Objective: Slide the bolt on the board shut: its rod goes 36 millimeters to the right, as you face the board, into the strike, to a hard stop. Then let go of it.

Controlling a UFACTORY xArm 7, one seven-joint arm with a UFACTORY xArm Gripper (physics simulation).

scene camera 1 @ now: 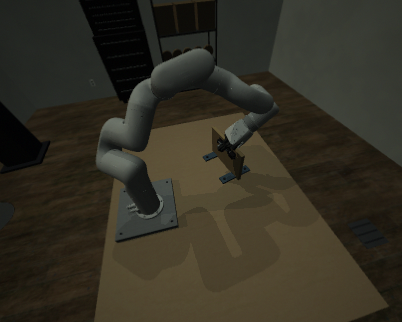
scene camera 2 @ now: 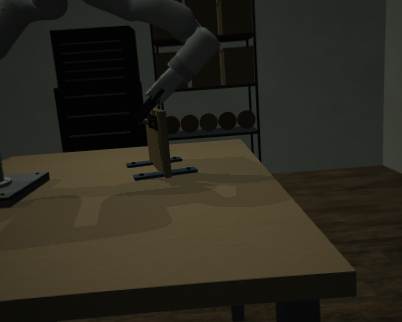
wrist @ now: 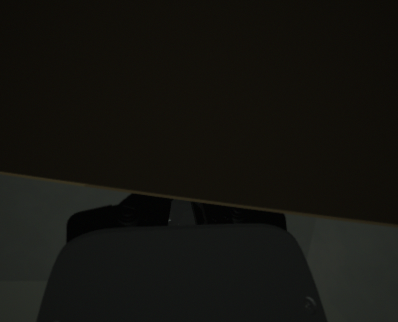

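Pixels of known places: gripper, between the fingertips: [scene camera 1: 219, 150] [scene camera 2: 135, 119]; arm's base, origin of its link: [scene camera 1: 150, 206].
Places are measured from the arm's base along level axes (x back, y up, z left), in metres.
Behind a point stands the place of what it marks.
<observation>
The board [scene camera 1: 239, 164] @[y 0.094, x -0.442, z 0.003 m] [scene camera 2: 157, 145] @[y 0.053, x -0.432, z 0.070 m] [wrist: 200, 100] @[y 0.111, x -0.447, z 0.088 m] stands upright on the table; its dark back fills much of the wrist view. The dark bolt [scene camera 2: 152, 121] @[y 0.122, x -0.424, z 0.035 m] is on the face turned to the arm's base, high on the board. The fingers partly cover it, so its rod's position and the strike cannot be made out. My gripper [scene camera 1: 223, 146] @[y 0.125, x -0.380, z 0.096 m] [scene camera 2: 141, 120] @[y 0.125, x -0.380, z 0.096 m] is shut and empty. It reaches down over the board's top edge, with its fingertips at the bolt's light knob [scene camera 2: 145, 121] @[y 0.116, x -0.405, z 0.127 m]; whether they touch cannot be told. In the wrist view the board hides the fingertips.
Two blue feet [scene camera 1: 228, 178] @[y -0.017, x -0.402, z 0.021 m] [scene camera 2: 145, 176] @[y -0.017, x -0.392, z 0.008 m] hold the board on the wooden table [scene camera 1: 300, 270] @[y -0.025, x -0.466, z -0.431 m] [scene camera 2: 225, 240] @[y -0.025, x -0.516, z -0.460 m]. The arm's grey base plate [scene camera 1: 125, 225] @[y 0.001, x 0.112, z -0.053 m] [scene camera 2: 30, 185] @[y -0.006, x -0.111, z -0.008 m] is bolted to the table. A shelf rack and a dark cabinet stand behind the table.
</observation>
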